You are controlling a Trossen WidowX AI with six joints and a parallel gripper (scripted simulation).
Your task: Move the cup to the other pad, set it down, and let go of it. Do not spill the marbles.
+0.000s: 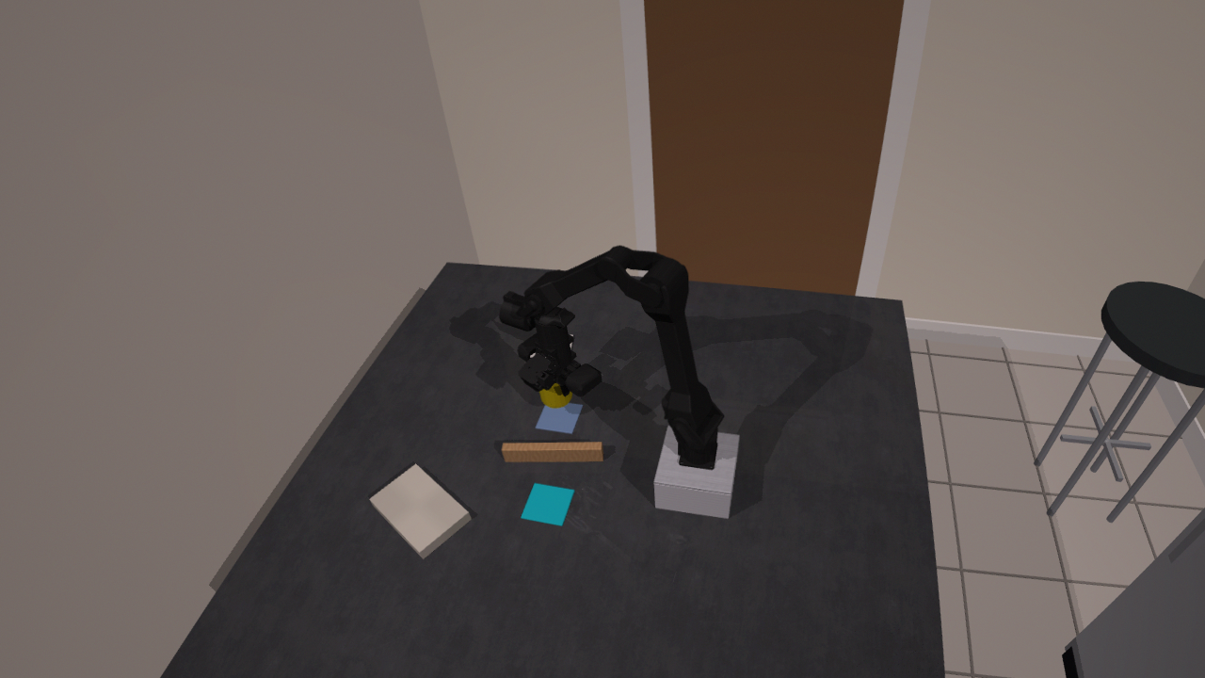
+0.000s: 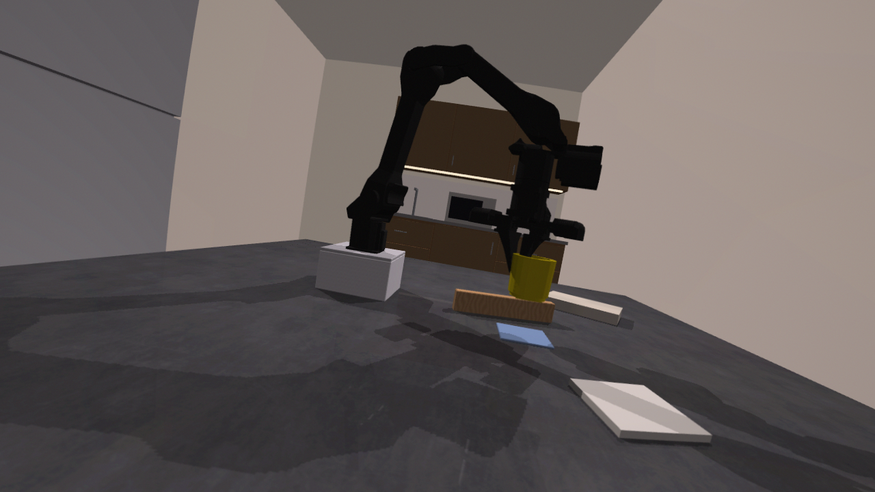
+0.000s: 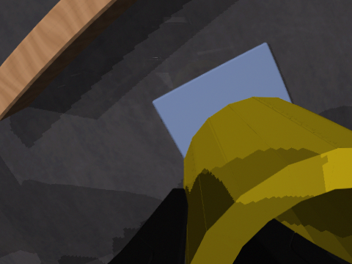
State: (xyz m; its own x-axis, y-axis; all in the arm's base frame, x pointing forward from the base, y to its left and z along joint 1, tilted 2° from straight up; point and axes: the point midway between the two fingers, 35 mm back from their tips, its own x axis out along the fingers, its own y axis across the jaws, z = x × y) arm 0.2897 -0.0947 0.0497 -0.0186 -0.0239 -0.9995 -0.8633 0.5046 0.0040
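Now: gripper tip 2 cm past the teal pad, 20 cm to the right of it and 11 cm above it. Round my gripper tip: pale blue pad 3 cm ahead, 2 cm to the right, 11 cm below; then wooden bar 1 cm ahead, 9 cm to the left, 9 cm below; then yellow cup 2 cm ahead, 2 cm to the right.
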